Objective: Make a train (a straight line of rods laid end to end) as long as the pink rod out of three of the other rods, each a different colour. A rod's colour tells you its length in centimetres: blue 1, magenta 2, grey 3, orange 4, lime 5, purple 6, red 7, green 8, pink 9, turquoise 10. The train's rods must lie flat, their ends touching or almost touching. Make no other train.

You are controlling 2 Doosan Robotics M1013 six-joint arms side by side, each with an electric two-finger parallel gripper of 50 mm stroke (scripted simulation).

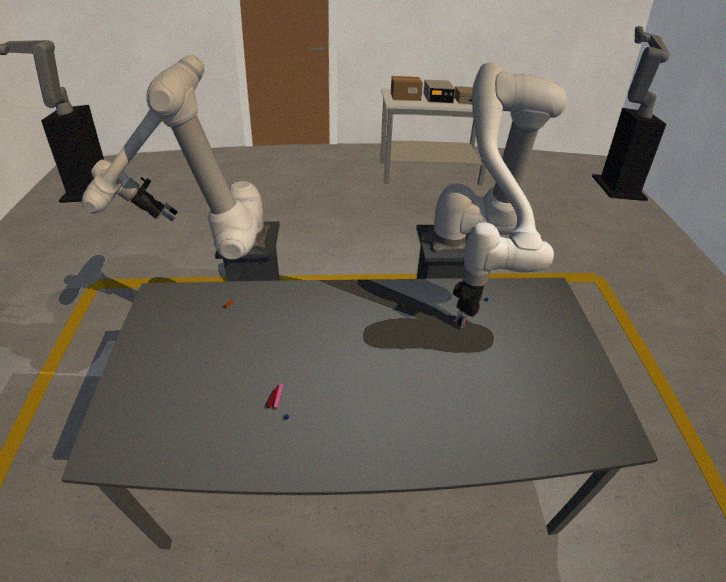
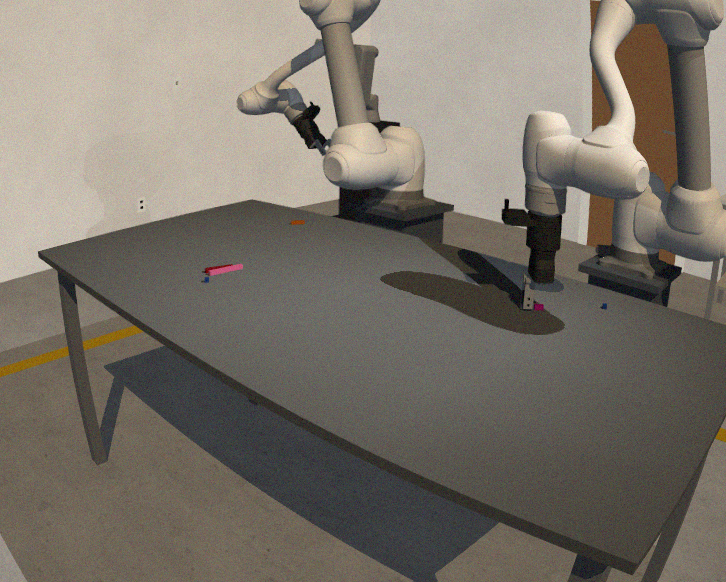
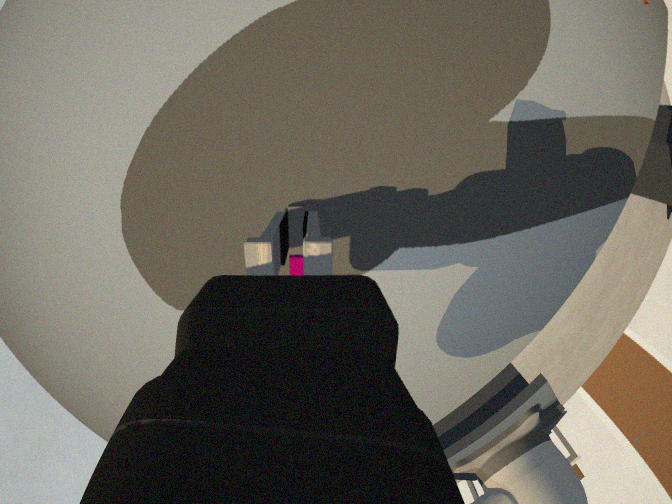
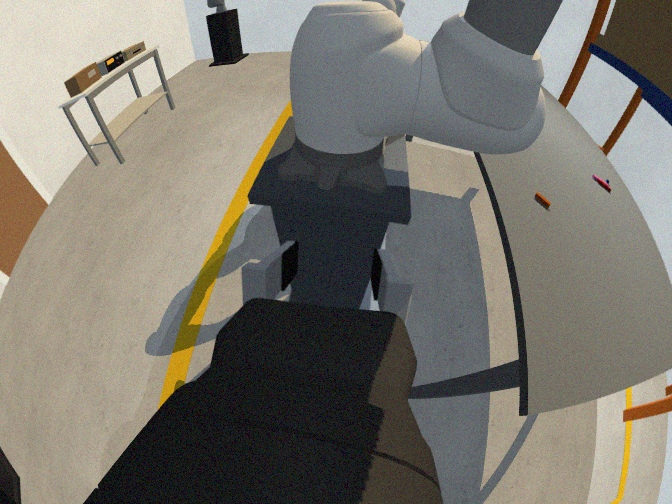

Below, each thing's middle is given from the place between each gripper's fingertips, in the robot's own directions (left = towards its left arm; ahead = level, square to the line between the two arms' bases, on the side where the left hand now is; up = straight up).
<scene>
The grey rod (image 3: 296,212) is 2 cm below my left hand (image 2: 526,307).
Right now the grey rod is 119 cm to the left of my right hand, 50 cm ahead of it and 15 cm below it.
</scene>
